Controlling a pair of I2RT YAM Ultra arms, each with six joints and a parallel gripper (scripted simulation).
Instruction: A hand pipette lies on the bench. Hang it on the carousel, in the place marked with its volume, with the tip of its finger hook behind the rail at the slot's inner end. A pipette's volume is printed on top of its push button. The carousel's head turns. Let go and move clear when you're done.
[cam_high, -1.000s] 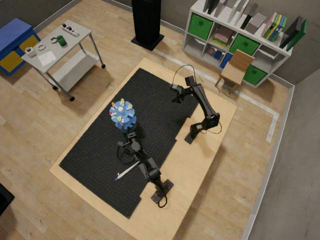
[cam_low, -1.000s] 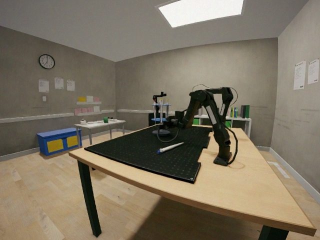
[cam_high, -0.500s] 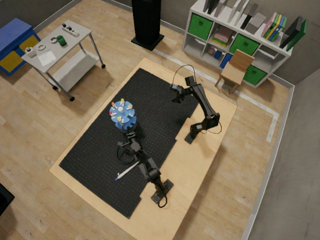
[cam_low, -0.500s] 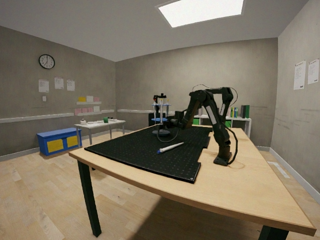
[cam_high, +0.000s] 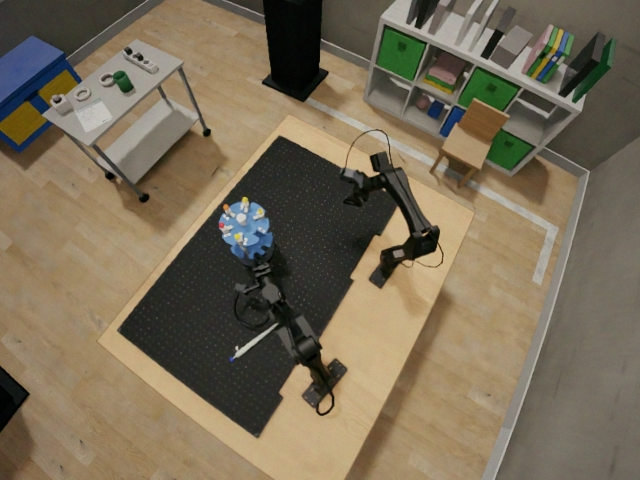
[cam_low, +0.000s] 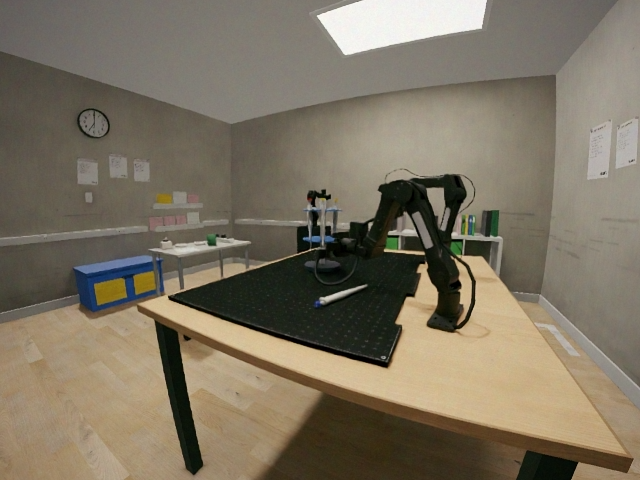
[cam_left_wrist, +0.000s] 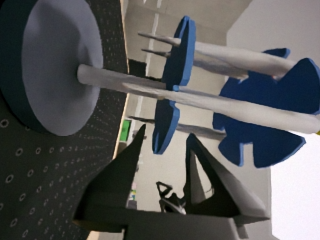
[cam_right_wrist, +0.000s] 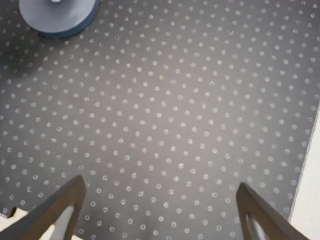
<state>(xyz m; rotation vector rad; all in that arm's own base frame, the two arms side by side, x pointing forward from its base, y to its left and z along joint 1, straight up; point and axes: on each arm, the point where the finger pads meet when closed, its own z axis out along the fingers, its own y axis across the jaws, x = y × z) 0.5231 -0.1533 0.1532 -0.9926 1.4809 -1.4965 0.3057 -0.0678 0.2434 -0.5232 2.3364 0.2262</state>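
Right now my left hand is 14 cm past the white hand pipette, 27 cm to the right of it and 13 cm above it.
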